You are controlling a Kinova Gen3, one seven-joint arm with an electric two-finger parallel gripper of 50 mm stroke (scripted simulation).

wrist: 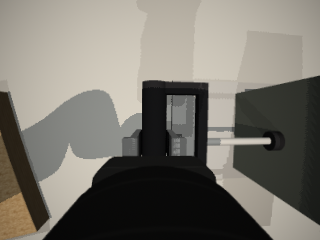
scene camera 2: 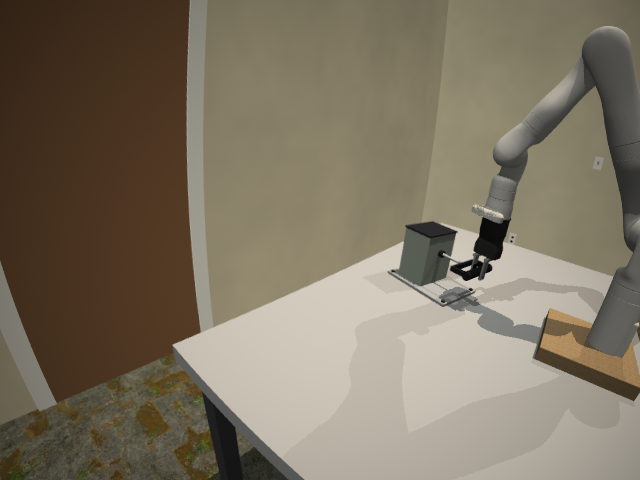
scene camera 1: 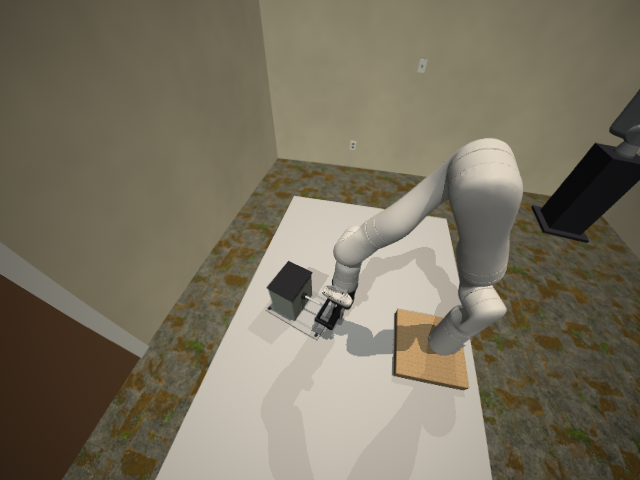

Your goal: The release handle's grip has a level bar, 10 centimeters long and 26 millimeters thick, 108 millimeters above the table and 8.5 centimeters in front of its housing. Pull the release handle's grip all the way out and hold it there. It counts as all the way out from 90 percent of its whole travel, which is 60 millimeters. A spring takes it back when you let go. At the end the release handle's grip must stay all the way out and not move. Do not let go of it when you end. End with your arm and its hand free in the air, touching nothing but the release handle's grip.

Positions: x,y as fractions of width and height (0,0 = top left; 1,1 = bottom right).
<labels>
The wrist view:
my gripper: 0.48,0.58
metal base plate: 0.69,0.50
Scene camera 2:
my gripper: 0.74,0.58
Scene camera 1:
metal base plate: 0.48,0.67
</labels>
